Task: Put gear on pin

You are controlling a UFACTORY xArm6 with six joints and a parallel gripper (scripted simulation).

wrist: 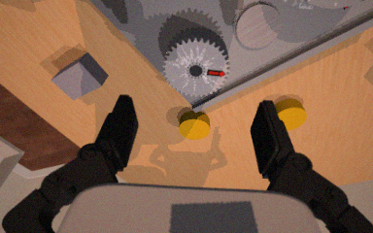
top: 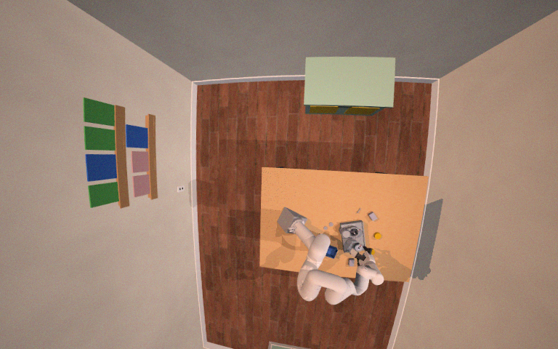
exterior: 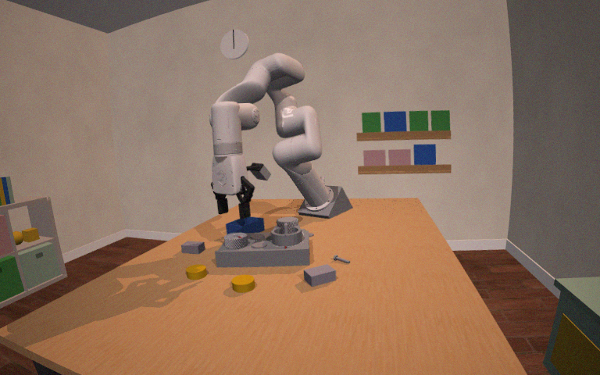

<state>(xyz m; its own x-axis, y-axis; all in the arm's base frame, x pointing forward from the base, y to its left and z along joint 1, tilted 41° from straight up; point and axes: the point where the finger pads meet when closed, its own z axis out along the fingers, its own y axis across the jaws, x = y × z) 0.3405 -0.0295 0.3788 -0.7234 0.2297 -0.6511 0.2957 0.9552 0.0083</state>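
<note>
Now: hand 80 mm above the grey gear. Also, from my hand: blue bin 210 mm behind, 80 mm to the right, 120 mm below; then small bolt 30 mm behind, 270 mm to the left, 130 mm below; then flat grey disc 220 mm behind, 140 mm to the left, 130 mm below.
</note>
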